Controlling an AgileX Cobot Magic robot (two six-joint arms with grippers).
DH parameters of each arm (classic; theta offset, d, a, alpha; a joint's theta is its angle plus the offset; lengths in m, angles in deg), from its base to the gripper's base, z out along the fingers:
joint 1: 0 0.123 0 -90
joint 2: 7.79 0 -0.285 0
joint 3: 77.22 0 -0.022 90
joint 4: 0 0.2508 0 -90
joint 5: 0 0 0.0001 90
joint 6: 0 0.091 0 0
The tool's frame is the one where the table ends.
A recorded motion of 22 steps. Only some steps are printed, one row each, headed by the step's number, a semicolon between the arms.
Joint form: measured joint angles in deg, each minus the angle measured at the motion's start. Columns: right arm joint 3, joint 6, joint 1, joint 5, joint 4, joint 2; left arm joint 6, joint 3, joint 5, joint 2, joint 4, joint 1.
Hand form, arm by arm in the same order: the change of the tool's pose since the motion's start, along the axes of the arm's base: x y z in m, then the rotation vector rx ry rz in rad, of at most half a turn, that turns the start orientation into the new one. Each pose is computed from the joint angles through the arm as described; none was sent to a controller.
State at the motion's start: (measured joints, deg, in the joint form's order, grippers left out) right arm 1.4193 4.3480 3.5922 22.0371 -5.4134 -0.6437; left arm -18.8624 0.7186 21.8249 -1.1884 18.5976 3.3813
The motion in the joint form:
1: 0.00 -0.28 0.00 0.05 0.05 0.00; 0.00 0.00 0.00 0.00 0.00 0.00
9: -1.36 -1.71 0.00 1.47 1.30 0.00; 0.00 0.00 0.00 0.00 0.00 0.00
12: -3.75 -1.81 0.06 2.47 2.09 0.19; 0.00 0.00 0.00 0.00 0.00 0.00
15: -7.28 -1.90 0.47 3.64 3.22 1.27; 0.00 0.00 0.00 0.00 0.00 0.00
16: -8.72 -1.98 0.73 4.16 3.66 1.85; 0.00 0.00 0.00 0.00 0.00 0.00
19: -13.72 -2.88 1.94 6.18 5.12 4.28; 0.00 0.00 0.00 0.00 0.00 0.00
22: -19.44 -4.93 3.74 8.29 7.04 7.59; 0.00 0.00 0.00 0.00 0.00 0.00
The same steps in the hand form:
1: 0.0000 0.0000 -0.0001 -0.0038 0.0008 0.0015; 0.0000 0.0000 0.0000 0.0000 0.0000 0.0000
9: -0.0011 0.0006 0.0057 -0.0058 0.0024 0.0089; 0.0000 0.0000 0.0000 0.0000 0.0000 0.0000
12: -0.0024 0.0009 0.0179 0.0076 -0.0178 0.0109; 0.0000 0.0000 0.0000 0.0000 0.0000 0.0000
15: -0.0038 0.0019 0.0355 0.0271 -0.0389 0.0205; 0.0000 0.0000 0.0000 0.0000 0.0000 0.0000
16: -0.0042 0.0024 0.0425 0.0339 -0.0443 0.0265; 0.0000 0.0000 0.0000 0.0000 0.0000 0.0000
19: -0.0054 0.0043 0.0660 0.0450 -0.0526 0.0564; 0.0000 0.0000 0.0000 0.0000 0.0000 0.0000
22: -0.0055 0.0073 0.0925 0.0444 -0.0571 0.1059; 0.0000 0.0000 0.0000 0.0000 0.0000 0.0000

